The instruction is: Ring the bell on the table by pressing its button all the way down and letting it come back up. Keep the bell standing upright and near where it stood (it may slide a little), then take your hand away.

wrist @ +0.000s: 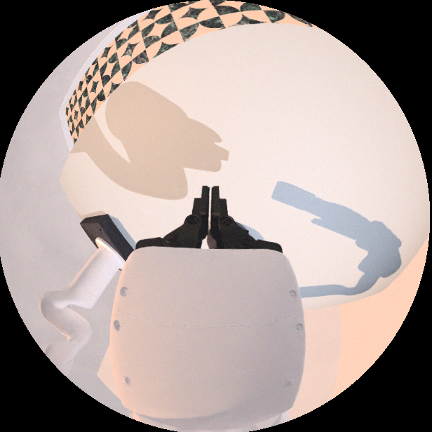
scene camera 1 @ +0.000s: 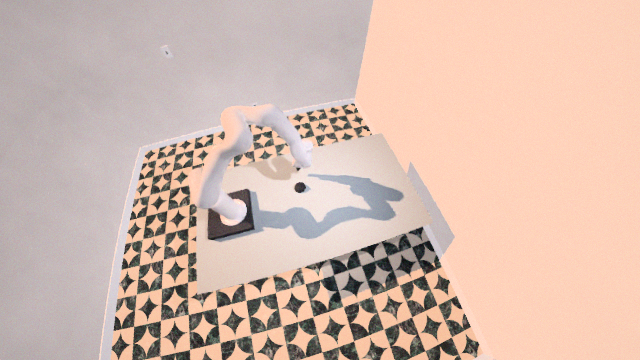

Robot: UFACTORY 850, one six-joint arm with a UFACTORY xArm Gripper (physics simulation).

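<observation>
The bell (scene camera 1: 300, 187) is a small dark round thing standing on the pale table (scene camera 1: 240, 265) (wrist: 325, 100) in the scene view. Its button is too small to make out. In the wrist view the bell is mostly or wholly hidden behind the gripper, with a bit of bluish shadow showing beside the right finger. My gripper (scene camera 1: 298, 169) (wrist: 209, 197) is shut with nothing between its black fingers. In the scene view it hangs over the table on the far side of the bell, apart from it.
The arm's dark base plate (scene camera 1: 216, 231) (wrist: 102, 226) stands at the left of the table. Shadows of the arm fall across the table top. A grey wall (scene camera 1: 90, 75) rises behind and a peach wall (scene camera 1: 500, 125) stands at the right. Patterned floor tiles surround the table.
</observation>
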